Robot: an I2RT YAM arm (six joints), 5 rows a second.
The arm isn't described. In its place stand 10 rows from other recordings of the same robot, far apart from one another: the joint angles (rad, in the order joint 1, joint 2, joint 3, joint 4, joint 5, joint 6), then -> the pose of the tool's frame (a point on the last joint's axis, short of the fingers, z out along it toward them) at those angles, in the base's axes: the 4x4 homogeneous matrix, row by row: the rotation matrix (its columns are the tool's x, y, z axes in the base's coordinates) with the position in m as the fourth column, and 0 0 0 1 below.
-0.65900, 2.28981, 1.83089, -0.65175, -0.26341, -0.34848 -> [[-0.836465 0.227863 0.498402 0.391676], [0.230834 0.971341 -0.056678 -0.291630], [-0.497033 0.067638 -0.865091 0.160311], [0 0 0 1]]
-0.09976, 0.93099, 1.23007, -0.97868, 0.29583, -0.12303 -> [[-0.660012 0.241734 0.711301 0.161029], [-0.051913 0.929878 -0.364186 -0.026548], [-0.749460 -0.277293 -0.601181 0.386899], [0 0 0 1]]
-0.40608, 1.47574, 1.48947, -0.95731, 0.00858, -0.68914 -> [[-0.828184 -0.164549 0.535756 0.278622], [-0.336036 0.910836 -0.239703 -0.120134], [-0.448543 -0.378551 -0.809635 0.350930], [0 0 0 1]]
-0.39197, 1.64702, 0.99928, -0.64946, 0.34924, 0.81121 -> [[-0.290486 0.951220 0.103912 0.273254], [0.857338 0.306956 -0.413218 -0.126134], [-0.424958 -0.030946 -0.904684 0.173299], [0 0 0 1]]
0.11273, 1.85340, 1.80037, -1.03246, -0.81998, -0.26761 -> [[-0.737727 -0.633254 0.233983 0.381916], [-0.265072 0.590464 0.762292 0.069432], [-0.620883 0.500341 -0.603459 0.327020], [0 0 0 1]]
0.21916, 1.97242, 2.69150, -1.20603, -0.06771, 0.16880 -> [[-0.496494 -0.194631 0.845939 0.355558], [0.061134 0.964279 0.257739 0.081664], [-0.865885 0.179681 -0.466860 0.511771], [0 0 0 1]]
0.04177, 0.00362, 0.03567, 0.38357, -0.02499, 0.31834 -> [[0.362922 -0.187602 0.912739 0.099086], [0.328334 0.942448 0.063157 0.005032], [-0.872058 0.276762 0.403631 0.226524], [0 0 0 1]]
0.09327, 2.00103, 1.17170, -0.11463, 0.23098, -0.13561 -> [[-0.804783 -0.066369 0.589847 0.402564], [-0.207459 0.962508 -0.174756 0.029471], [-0.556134 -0.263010 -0.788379 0.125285], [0 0 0 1]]
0.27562, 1.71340, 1.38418, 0.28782, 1.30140, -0.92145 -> [[-0.704533 0.484860 0.518213 0.386699], [-0.419552 0.304371 -0.855181 0.073704], [-0.572372 -0.819920 -0.011015 0.348935], [0 0 0 1]]
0.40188, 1.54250, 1.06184, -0.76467, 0.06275, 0.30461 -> [[-0.943416 -0.093269 0.318225 0.270100], [-0.075718 0.994868 0.067111 0.112370], [-0.322851 0.039219 -0.945637 0.213539], [0 0 0 1]]
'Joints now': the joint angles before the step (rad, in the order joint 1, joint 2, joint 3, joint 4, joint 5, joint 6). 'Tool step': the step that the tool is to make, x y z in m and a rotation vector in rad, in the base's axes. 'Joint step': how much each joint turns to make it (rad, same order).
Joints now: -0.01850 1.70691 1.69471 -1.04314 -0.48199 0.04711
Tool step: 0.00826 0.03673 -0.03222 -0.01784 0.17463 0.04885
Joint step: 0.10452 0.08317 -0.00151 -0.06793 0.03432 0.05035
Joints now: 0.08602 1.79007 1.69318 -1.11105 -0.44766 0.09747
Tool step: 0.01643 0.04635 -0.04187 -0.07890 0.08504 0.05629
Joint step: 0.12245 0.11750 -0.00038 0.04006 0.08316 0.04538
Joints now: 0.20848 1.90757 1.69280 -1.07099 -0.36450 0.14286
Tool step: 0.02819 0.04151 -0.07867 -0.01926 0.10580 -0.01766
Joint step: 0.08278 0.21058 0.00001 0.13999 0.01754 0.10567
